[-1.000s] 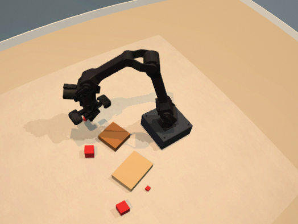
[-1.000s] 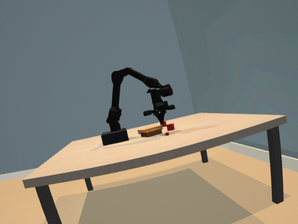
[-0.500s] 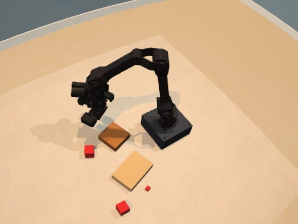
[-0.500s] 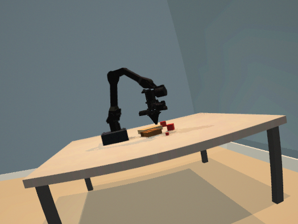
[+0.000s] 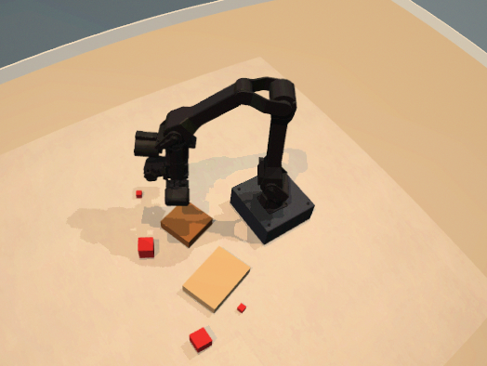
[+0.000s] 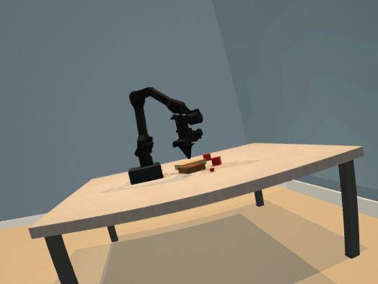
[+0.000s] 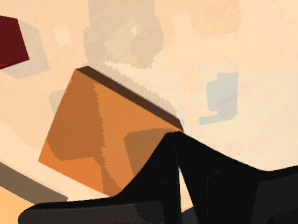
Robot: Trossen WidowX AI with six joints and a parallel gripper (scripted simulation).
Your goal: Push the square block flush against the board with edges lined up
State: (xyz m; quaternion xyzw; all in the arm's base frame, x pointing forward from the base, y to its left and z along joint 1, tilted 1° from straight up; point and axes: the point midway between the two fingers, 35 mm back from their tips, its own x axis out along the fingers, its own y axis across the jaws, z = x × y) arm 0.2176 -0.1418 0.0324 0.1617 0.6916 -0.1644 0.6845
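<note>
Right now the square block is 10 mm ahead of my gripper tip, 60 mm to the left of it and 60 mm below it. Round my gripper tip: board (20 mm ahead, 250 mm to the left, 60 mm below).
</note>
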